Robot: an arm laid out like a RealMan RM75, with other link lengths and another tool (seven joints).
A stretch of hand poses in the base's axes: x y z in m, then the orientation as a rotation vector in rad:
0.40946, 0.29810, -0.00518, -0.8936, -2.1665, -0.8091
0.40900, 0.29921, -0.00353, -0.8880, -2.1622, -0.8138
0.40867, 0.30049, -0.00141, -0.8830, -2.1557, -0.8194
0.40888, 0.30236, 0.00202, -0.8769, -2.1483, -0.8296
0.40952, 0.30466, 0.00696, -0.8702, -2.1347, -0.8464
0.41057, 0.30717, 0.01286, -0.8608, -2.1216, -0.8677
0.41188, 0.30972, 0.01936, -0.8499, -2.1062, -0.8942
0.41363, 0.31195, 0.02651, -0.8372, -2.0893, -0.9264
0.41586, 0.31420, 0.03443, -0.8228, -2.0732, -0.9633
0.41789, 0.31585, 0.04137, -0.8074, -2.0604, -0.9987
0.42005, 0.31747, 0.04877, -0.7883, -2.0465, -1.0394
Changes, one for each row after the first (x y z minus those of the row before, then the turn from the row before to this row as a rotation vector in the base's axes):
-0.00046, 0.00111, 0.00165, 0.0065, 0.0013, 0.0023
-0.00033, 0.00128, 0.00212, 0.0078, 0.0027, 0.0015
0.00021, 0.00187, 0.00343, 0.0111, 0.0012, 0.0007
0.00064, 0.00230, 0.00494, 0.0179, 0.0030, -0.0014
0.00105, 0.00251, 0.00590, 0.0210, 0.0002, -0.0011
0.00131, 0.00255, 0.00650, 0.0254, -0.0007, -0.0020
0.00175, 0.00223, 0.00715, 0.0297, -0.0026, -0.0030
0.00223, 0.00225, 0.00792, 0.0323, -0.0061, -0.0037
0.00203, 0.00165, 0.00694, 0.0301, -0.0085, -0.0026
0.00216, 0.00162, 0.00740, 0.0345, -0.0111, -0.0023

